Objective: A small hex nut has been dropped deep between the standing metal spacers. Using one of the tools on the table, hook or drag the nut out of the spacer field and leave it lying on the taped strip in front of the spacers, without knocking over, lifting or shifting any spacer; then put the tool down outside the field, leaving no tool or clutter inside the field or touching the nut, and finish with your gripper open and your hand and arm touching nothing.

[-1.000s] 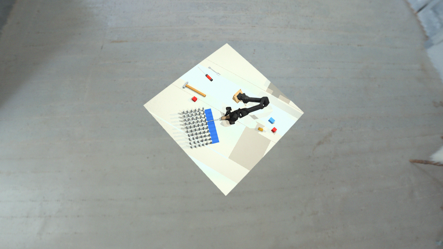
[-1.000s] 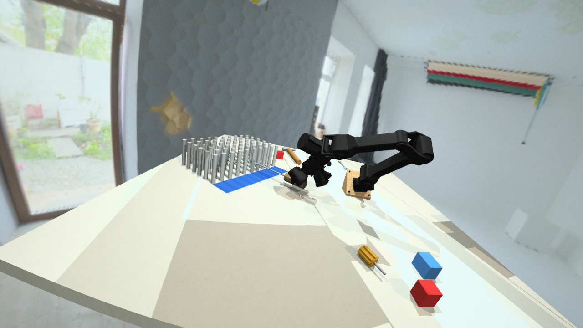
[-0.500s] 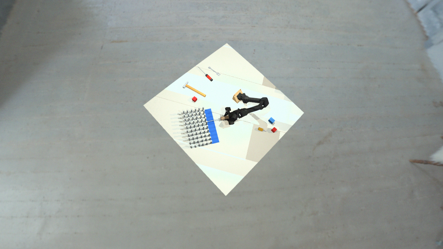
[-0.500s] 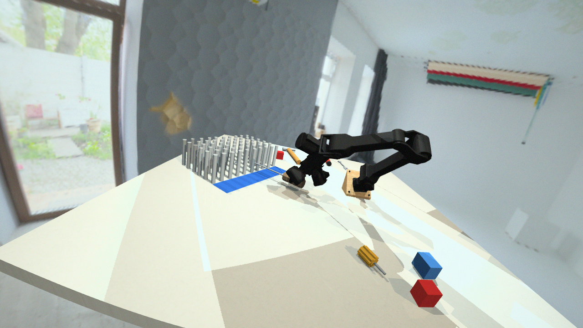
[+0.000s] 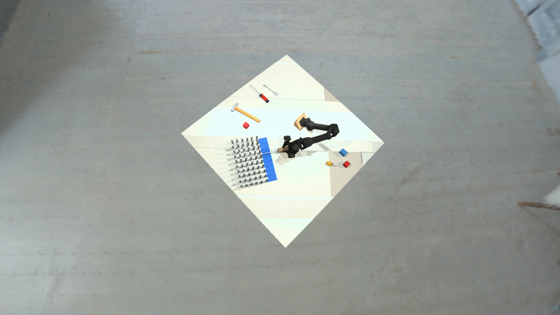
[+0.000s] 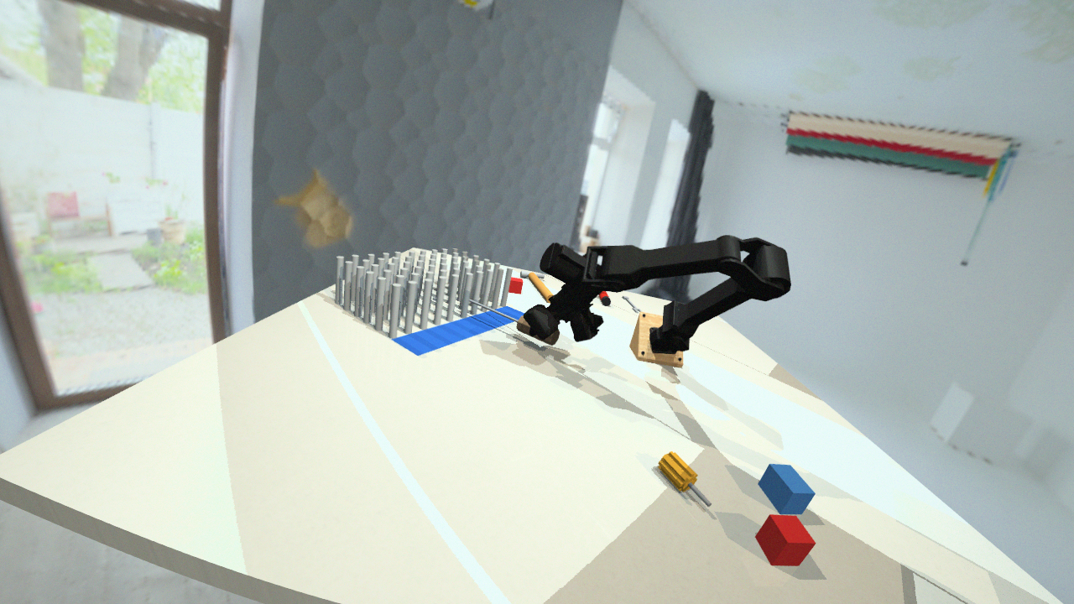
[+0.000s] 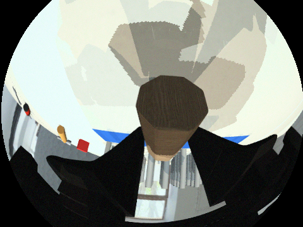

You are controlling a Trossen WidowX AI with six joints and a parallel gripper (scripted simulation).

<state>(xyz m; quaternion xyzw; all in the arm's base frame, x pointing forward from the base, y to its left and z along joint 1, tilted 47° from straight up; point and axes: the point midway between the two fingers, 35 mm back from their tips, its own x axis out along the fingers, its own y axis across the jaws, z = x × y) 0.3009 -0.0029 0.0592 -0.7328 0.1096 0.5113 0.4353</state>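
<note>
Now: gripper tip 140 mm short of the blue taped strip, 60 mm to the left of it and 30 mm above it. From my gripper tip the other things lie so: hook tool 80 mm ahead, 60 mm to the right; yellow-handled screwdriver 390 mm to the left, 170 mm behind, 20 mm below; blue cube 420 mm to the left, 330 mm behind, 10 mm below.
</note>
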